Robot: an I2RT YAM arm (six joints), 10 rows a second.
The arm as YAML. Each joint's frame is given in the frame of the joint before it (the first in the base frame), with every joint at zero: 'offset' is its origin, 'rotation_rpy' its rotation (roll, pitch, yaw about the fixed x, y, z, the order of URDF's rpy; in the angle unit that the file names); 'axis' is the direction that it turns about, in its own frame. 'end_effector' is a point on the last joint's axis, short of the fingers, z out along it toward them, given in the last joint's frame.
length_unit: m
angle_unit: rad
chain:
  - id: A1
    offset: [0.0, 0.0, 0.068]
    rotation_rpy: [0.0, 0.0, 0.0]
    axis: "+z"
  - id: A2
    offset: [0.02, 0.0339, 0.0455]
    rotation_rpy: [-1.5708, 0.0, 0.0]
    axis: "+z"
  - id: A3
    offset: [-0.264, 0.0, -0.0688]
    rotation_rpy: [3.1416, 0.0, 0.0]
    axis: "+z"
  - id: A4
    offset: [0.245, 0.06, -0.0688]
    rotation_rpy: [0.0, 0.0, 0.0]
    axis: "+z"
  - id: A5
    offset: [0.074, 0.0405, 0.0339]
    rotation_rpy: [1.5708, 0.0, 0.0]
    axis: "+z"
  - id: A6
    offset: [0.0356, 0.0, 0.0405]
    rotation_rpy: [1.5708, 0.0, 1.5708]
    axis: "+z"
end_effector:
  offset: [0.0, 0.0, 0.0]
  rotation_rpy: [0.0, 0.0, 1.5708]
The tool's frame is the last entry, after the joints.
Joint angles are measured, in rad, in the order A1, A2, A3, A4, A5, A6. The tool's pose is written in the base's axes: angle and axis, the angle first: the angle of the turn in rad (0 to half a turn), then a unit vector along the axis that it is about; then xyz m. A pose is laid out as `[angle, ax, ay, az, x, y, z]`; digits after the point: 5 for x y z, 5 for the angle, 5 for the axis.
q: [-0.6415, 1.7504, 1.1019, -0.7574, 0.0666, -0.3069]
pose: [3.02538, 0.16886, 0.98335, -0.06722, 0.25227, -0.19138, 0.16506]
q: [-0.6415, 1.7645, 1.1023, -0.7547, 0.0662, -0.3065]
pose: [3.03495, 0.16889, 0.98352, -0.06452, 0.25314, -0.19201, 0.16101]
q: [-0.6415, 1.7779, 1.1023, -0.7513, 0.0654, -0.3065]
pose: [3.04347, 0.16873, 0.98372, -0.06189, 0.25394, -0.19257, 0.15707]
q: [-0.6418, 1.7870, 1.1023, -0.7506, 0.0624, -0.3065]
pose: [3.04958, 0.16867, 0.98393, -0.05865, 0.25432, -0.19284, 0.15436]
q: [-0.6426, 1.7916, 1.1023, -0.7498, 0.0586, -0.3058]
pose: [3.05123, 0.16925, 0.98398, -0.05610, 0.25446, -0.19310, 0.15298]
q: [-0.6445, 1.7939, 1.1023, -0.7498, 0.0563, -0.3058]
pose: [3.05233, 0.17009, 0.98391, -0.05460, 0.25422, -0.19357, 0.15229]
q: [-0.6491, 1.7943, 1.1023, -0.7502, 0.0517, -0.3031]
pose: [3.05103, 0.17355, 0.98343, -0.05242, 0.25340, -0.19459, 0.15215]
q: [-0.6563, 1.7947, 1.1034, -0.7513, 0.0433, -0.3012]
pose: [3.04778, 0.17778, 0.98286, -0.04873, 0.25229, -0.19626, 0.15227]
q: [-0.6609, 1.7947, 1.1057, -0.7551, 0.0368, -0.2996]
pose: [3.04625, 0.18064, 0.98249, -0.04558, 0.25160, -0.19729, 0.15276]
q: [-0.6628, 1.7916, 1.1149, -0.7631, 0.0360, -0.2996]
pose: [3.04216, 0.18158, 0.98229, -0.04627, 0.25202, -0.19836, 0.15581]
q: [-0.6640, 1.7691, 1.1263, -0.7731, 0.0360, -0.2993]
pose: [3.02103, 0.18248, 0.98184, -0.05184, 0.25200, -0.19882, 0.16522]
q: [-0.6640, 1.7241, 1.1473, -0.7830, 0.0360, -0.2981]
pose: [2.97128, 0.18343, 0.98089, -0.06482, 0.25228, -0.19905, 0.18394]
